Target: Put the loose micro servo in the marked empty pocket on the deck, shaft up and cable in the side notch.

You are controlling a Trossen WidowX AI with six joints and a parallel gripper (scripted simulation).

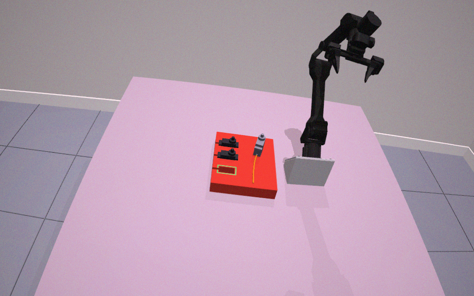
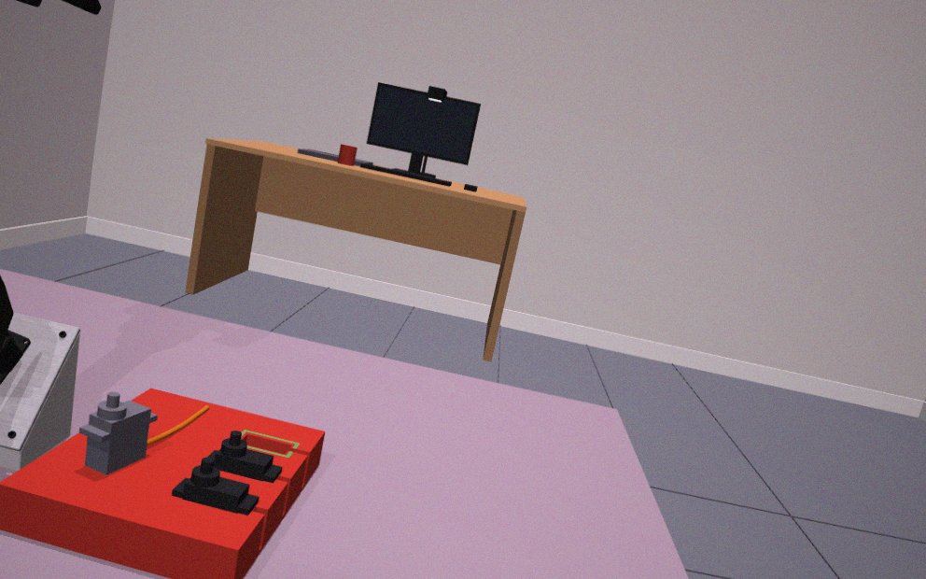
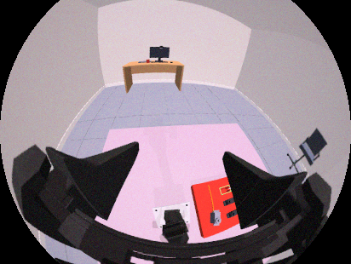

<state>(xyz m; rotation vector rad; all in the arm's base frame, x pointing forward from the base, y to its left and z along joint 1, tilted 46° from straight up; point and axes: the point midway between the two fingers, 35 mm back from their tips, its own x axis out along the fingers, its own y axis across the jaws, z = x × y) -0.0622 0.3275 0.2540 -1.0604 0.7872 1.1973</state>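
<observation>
The red deck lies 48 cm below my gripper tip, 22 cm ahead of it and 8 cm to the right of it.
</observation>
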